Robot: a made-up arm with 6 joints.
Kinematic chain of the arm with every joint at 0, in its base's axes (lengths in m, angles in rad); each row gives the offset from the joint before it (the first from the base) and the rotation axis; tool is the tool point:
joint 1: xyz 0 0 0.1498 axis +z
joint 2: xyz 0 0.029 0 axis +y
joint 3: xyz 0 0 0.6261 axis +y
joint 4: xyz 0 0 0.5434 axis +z
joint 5: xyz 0 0 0 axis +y
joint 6: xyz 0 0 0.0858 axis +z
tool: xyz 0 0 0
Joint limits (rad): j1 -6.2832..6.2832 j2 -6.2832..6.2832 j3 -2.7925..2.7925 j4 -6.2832..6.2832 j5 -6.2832..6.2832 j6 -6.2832..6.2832
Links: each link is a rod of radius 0.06 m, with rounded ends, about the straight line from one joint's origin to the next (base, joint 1, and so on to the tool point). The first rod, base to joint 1, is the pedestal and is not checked.
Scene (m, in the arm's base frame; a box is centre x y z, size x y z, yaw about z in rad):
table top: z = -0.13
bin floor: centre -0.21 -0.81 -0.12 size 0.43 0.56 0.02 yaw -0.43
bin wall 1: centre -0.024 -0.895 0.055 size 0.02 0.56 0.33 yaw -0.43
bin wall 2: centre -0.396 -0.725 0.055 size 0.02 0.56 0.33 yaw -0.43
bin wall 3: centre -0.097 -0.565 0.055 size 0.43 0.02 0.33 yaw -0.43
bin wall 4: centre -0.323 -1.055 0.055 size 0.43 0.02 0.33 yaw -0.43
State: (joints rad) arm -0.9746 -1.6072 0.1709 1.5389 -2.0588 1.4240
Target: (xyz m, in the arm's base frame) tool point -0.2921 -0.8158 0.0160
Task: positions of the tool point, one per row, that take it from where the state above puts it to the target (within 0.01 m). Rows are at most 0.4 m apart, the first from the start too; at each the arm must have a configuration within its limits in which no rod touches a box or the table.
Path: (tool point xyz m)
1: -0.5504 0.8905 0.5479
2: -0.3929 0.7608 0.8551
3: -0.2342 0.5284 1.0792
4: -0.1070 0.2241 1.1961
5: -0.0337 -0.1089 1.1957
6: -0.0219 -0.4231 1.0829
7: -0.0644 -0.6746 0.8762
8: -0.1417 -0.8311 0.6053
9: -0.2267 -0.8771 0.3060
10: -0.2921 -0.8158 0.0160

